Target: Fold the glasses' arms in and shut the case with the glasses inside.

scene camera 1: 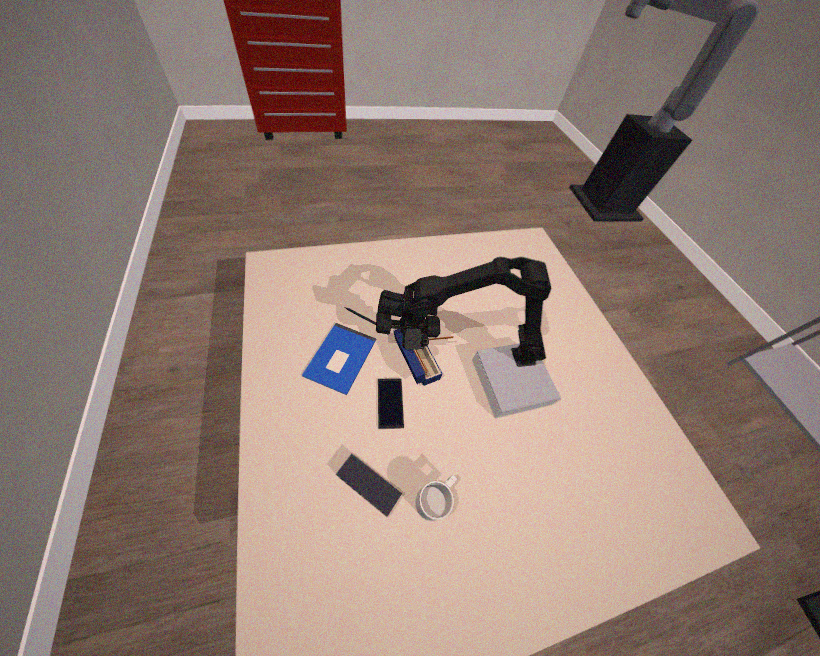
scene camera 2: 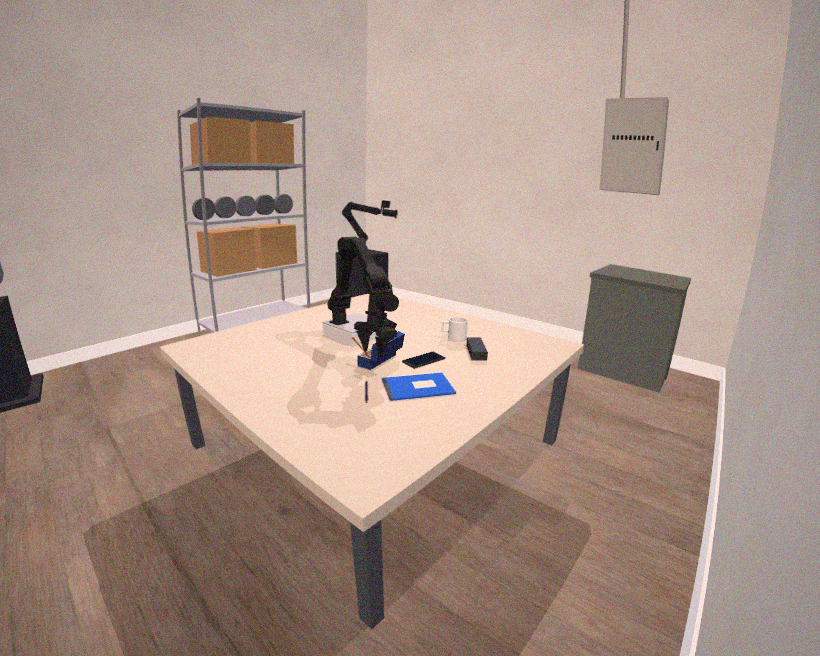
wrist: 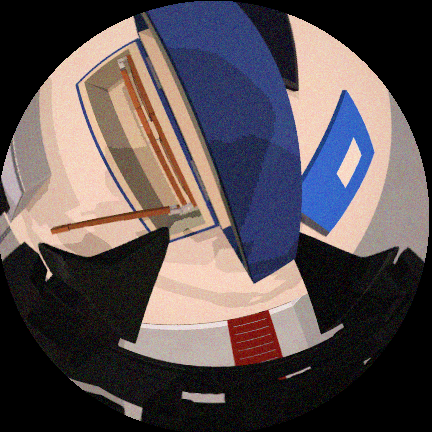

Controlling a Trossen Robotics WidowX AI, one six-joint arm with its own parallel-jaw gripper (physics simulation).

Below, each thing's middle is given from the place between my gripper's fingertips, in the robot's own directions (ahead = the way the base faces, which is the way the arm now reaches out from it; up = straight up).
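Labels:
My hand: 1 cm above the blue glasses case (scene camera 2: 363,361), 4 cm past it, 7 cm to the right of it. Black phone (scene camera 1: 390,402): 6 cm below my hand, 20 cm to the left of it, 6 cm ahead of it. Brown glasses (wrist: 175,208): 2 cm below my hand, 10 cm behind it, 7 cm to the left of it. Blue notebook (wrist: 334,173): 6 cm below my hand, 19 cm ahead of it, 3 cm to the left of it.

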